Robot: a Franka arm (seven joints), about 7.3 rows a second.
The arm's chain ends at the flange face. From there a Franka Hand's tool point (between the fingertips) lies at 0.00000 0.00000 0.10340 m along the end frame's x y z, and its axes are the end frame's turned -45 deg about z.
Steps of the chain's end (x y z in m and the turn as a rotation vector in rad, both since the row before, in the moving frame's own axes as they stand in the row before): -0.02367 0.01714 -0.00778 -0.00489 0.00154 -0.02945; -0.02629 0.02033 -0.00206 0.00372 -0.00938 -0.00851; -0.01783 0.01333 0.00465 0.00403 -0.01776 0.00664; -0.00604 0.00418 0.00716 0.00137 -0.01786 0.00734; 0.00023 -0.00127 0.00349 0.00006 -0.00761 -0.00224; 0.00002 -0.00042 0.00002 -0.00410 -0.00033 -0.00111; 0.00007 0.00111 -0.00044 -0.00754 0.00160 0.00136; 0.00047 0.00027 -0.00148 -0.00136 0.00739 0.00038
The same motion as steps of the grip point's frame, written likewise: -0.02910 -0.00414 -0.00778 -0.00455 -0.00237 -0.02945; -0.03338 -0.00517 -0.00207 0.00926 -0.00400 -0.00851; -0.02303 -0.00478 0.00463 0.01541 -0.00971 0.00664; -0.00843 -0.00273 0.00714 0.01360 -0.01166 0.00734; 0.00051 -0.00130 0.00349 0.00542 -0.00534 -0.00224; -0.00001 -0.00001 0.00002 -0.00267 -0.00313 -0.00111; -0.00117 0.00150 -0.00044 -0.00646 -0.00420 0.00136; 0.00058 0.00116 -0.00148 -0.00619 0.00426 0.00038
